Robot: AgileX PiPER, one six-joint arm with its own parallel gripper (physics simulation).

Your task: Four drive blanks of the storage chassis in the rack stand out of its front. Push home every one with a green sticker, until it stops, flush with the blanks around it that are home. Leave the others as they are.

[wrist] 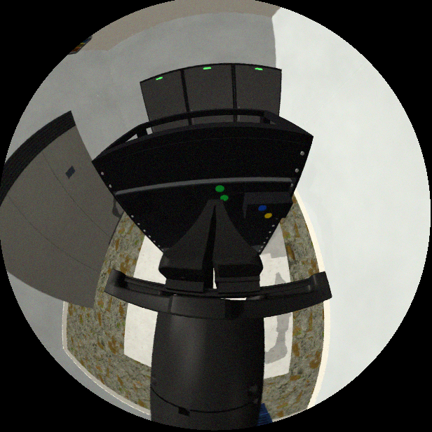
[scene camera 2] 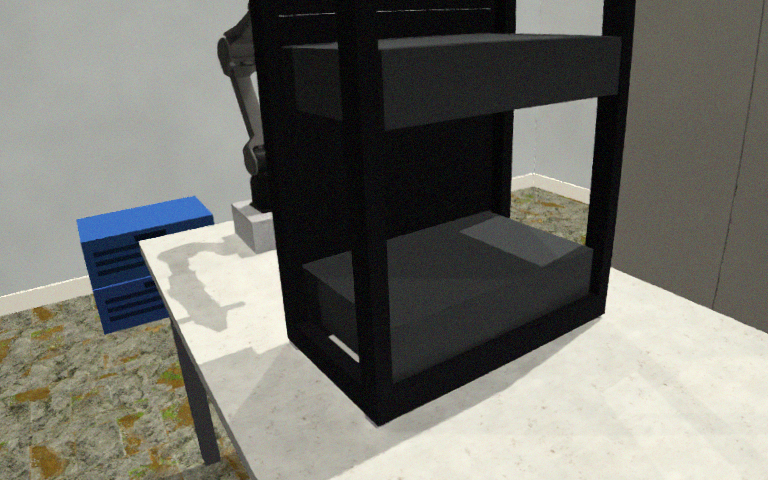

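The black rack (scene camera 2: pixel 370 226) (wrist: pixel 205 150) stands on the table. In the wrist view, the dark chassis front (wrist: pixel 165 207) shows below a thin grey edge. Two green stickers (wrist: pixel 219 188) (wrist: pixel 224 198) sit one below the other near its middle; how far their blanks stand out is too dark to tell. To the right, a dark block stands out, with a blue sticker (wrist: pixel 262 208) and a yellow sticker (wrist: pixel 268 215). My gripper (wrist: pixel 216 207) is shut and empty, its tips just below and left of the lower green sticker in the picture; contact cannot be told. The rack hides the gripper in the scene view.
Two grey boxes, an upper one (scene camera 2: pixel 498 79) and a lower one (scene camera 2: pixel 487 316), sit in the rack. A blue cabinet (scene camera 2: pixel 147 217) stands beyond the table (scene camera 2: pixel 566 396). A tall grey-brown cabinet (scene camera 2: pixel 690 141) (wrist: pixel 55 210) stands beside the rack. Dark panels with green lights (wrist: pixel 207 92) show above the rack.
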